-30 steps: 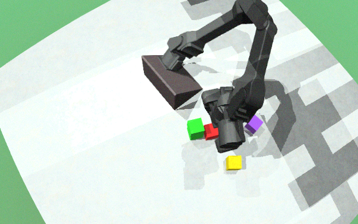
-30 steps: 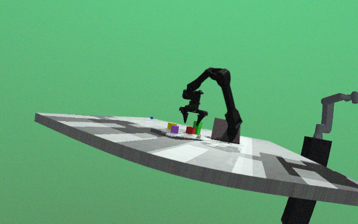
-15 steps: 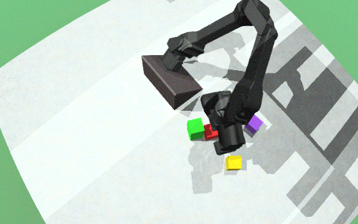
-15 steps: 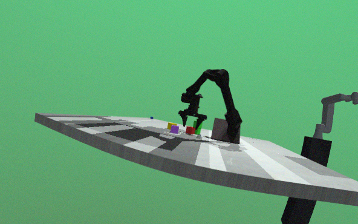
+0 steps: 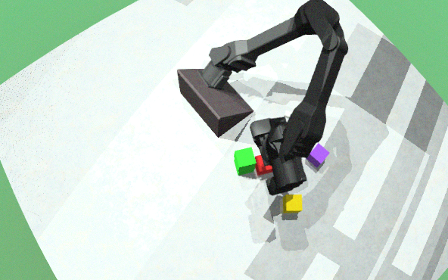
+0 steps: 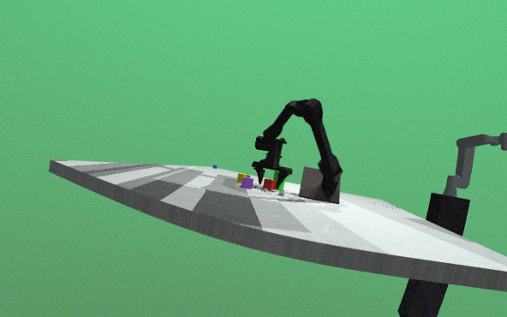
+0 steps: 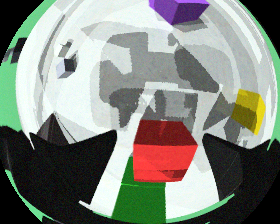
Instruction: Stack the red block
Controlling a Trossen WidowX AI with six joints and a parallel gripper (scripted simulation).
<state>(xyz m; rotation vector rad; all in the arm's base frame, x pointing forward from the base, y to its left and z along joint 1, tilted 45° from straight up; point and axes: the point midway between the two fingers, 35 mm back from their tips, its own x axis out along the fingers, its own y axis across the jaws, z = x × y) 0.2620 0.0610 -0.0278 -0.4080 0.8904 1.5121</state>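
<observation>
Now: the red block 1 cm to the right of my gripper tip and 1 cm above it. Also, from my gripper tip: purple block (14 cm to the left, 5 cm ahead, 1 cm above); then yellow block (12 cm ahead, 1 cm above).
</observation>
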